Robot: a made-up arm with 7 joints.
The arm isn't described. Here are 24 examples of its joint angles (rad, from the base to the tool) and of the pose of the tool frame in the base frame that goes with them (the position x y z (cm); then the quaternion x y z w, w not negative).
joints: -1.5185 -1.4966 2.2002 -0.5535 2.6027 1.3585 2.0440
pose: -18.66 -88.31 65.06 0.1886 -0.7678 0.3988 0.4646
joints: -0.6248 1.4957 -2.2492 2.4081 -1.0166 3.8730 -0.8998
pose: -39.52 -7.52 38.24 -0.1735 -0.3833 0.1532 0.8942
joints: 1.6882 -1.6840 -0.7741 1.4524 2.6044 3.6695 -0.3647
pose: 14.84 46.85 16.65 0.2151 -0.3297 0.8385 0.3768
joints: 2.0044 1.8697 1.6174 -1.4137 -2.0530 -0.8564 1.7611
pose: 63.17 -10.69 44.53 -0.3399 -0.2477 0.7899 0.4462
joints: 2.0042 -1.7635 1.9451 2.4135 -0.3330 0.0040 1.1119
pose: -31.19 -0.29 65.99 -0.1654 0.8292 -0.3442 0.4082
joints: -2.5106 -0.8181 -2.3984 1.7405 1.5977 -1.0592 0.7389
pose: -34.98 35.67 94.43 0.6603 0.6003 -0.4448 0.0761
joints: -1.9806 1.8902 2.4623 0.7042 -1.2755 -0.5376 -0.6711
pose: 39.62 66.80 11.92 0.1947 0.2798 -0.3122 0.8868
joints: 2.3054 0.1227 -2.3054 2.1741 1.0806 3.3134 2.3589
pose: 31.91 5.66 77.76 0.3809 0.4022 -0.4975 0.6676
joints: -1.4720 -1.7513 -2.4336 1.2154 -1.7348 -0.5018 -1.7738
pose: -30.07 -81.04 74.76 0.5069 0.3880 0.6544 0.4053
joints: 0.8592 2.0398 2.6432 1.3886 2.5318 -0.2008 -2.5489
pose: -17.12 -16.72 -13.27 0.4626 -0.6649 0.4978 0.3099
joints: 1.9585 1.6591 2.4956 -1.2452 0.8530 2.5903 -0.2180
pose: 42.29 -46.33 77.38 -0.1296 0.0785 0.9507 0.2706
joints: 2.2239 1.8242 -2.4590 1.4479 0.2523 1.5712 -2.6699
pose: 53.69 -19.20 7.39 -0.7308 -0.5951 -0.3331 0.0292
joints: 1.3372 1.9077 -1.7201 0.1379 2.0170 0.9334 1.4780
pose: 6.62 -89.45 28.85 0.5916 -0.1637 -0.0222 0.7891
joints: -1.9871 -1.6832 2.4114 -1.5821 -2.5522 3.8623 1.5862
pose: -46.01 -14.01 39.12 0.1466 -0.3659 0.7453 0.5377
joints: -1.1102 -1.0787 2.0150 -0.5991 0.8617 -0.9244 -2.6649
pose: 13.42 -80.17 98.61 -0.2208 0.4757 0.7162 0.4605
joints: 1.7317 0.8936 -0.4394 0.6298 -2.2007 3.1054 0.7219
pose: 9.84 -46.42 118.29 -0.3832 0.3787 0.8422 0.0179
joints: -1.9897 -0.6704 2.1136 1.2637 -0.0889 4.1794 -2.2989
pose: 14.72 -28.11 106.99 -0.0881 -0.7413 0.1511 0.6480
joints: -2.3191 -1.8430 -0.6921 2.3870 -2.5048 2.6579 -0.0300
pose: -18.93 -2.14 20.36 -0.6225 0.2983 -0.5502 0.4698
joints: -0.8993 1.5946 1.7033 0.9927 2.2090 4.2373 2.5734
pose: -22.53 62.15 33.64 0.5173 -0.0507 0.0960 0.8489
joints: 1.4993 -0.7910 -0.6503 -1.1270 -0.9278 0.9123 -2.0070
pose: -22.71 16.35 117.90 0.0336 0.0050 0.6195 0.7842
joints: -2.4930 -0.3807 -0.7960 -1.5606 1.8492 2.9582 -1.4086
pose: 5.50 -16.10 112.82 -0.3030 0.3648 0.5313 0.7020
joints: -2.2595 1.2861 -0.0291 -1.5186 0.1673 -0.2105 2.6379
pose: 31.61 53.64 27.08 -0.4082 -0.2706 -0.8662 0.0991
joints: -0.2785 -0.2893 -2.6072 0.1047 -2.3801 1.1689 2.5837
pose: 22.53 -34.27 142.06 -0.0702 0.2131 0.2382 0.9449
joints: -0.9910 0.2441 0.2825 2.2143 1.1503 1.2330 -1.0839
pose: 14.13 -27.95 81.50 0.8384 -0.2373 0.4871 0.0595
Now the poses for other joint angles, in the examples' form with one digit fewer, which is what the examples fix.
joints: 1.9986 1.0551 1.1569 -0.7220 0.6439 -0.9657 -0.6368
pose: 55.1 -62.4 89.9 0.676 -0.320 -0.560 0.356
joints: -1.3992 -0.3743 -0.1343 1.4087 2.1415 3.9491 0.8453
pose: 11.9 -50.6 88.1 -0.757 -0.144 0.309 0.558
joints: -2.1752 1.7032 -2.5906 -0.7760 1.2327 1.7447 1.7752
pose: 51.1 59.2 63.2 0.066 0.523 0.385 0.758
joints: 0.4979 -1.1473 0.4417 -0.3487 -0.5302 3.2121 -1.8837
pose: 60.4 14.3 98.2 -0.171 -0.351 0.649 0.653
